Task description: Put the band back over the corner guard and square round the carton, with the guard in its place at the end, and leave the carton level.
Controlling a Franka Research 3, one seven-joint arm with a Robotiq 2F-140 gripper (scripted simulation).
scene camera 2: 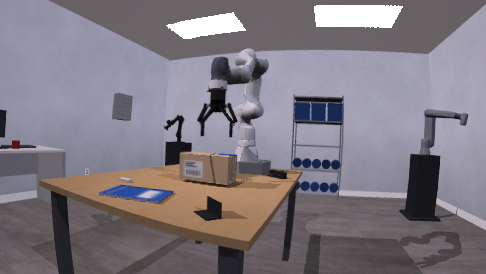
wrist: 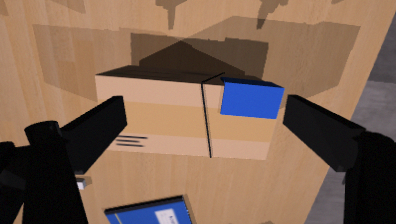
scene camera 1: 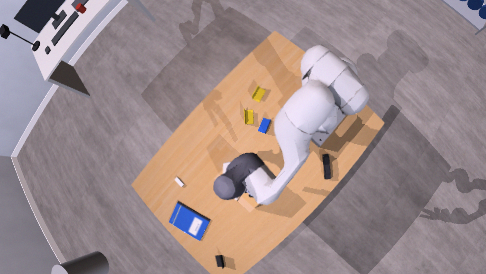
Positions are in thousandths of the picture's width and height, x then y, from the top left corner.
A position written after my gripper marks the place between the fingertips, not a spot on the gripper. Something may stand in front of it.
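My gripper (wrist: 519, 493) is there for me to see, and I can see a blue corner guard (wrist: 630, 440) and a brown carton (wrist: 415, 484) as well.
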